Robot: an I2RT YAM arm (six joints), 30 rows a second.
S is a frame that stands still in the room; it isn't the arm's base.
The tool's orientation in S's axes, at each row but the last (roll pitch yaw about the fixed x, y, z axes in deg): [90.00, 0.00, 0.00]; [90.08, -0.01, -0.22]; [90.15, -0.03, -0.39]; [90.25, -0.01, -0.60]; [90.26, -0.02, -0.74]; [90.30, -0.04, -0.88]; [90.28, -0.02, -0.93]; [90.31, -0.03, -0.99]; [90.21, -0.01, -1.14]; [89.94, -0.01, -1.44]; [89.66, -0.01, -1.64]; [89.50, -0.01, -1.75]
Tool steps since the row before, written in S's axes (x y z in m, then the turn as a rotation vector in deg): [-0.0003, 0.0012, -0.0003, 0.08, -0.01, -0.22]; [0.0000, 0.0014, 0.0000, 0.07, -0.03, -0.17]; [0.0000, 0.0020, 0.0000, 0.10, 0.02, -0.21]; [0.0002, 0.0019, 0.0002, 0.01, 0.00, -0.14]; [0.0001, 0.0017, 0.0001, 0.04, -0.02, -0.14]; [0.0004, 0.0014, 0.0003, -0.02, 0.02, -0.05]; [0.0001, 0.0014, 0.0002, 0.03, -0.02, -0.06]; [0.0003, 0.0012, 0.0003, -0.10, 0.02, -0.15]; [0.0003, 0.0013, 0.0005, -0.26, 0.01, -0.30]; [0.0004, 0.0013, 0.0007, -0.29, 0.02, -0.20]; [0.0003, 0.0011, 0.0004, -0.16, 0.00, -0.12]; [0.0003, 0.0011, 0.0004, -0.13, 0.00, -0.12]
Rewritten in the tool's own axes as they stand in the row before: [-0.0003, -0.0003, -0.0012, 0.08, -0.22, 0.01]; [0.0000, 0.0000, -0.0014, 0.07, -0.17, 0.03]; [0.0000, 0.0000, -0.0020, 0.10, -0.21, -0.02]; [0.0002, 0.0002, -0.0019, 0.01, -0.14, 0.00]; [0.0001, 0.0001, -0.0017, 0.04, -0.14, 0.02]; [0.0004, 0.0003, -0.0014, -0.02, -0.05, -0.02]; [0.0001, 0.0002, -0.0014, 0.03, -0.06, 0.02]; [0.0003, 0.0003, -0.0012, -0.10, -0.15, -0.02]; [0.0003, 0.0005, -0.0013, -0.26, -0.30, 0.00]; [0.0004, 0.0007, -0.0013, -0.29, -0.20, -0.01]; [0.0003, 0.0004, -0.0011, -0.16, -0.12, 0.00]; [0.0003, 0.0004, -0.0011, -0.13, -0.12, 0.00]
